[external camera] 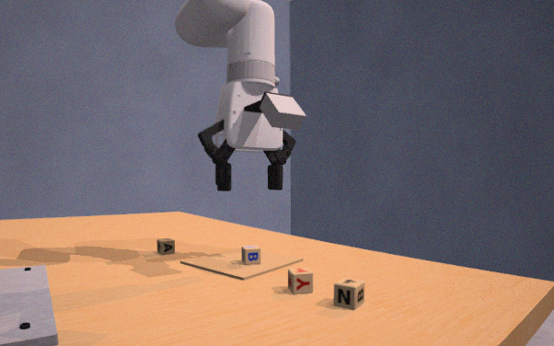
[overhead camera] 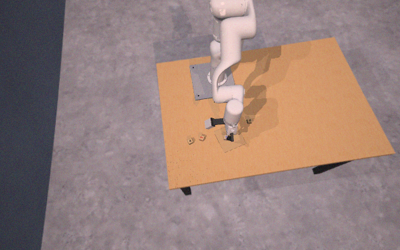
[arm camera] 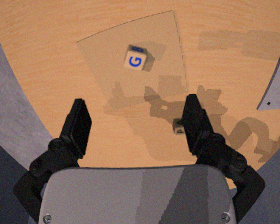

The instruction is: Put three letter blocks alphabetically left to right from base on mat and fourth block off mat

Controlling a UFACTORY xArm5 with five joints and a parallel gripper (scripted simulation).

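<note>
Right now the blue-lettered block is 110 mm below my hand. Also, from my hand: black-lettered block (200 mm to the right, 110 mm below, 40 mm behind); thin tan mat (120 mm below, 20 mm to the left); red-lettered block (130 mm to the right, 110 mm below, 40 mm behind).
</note>
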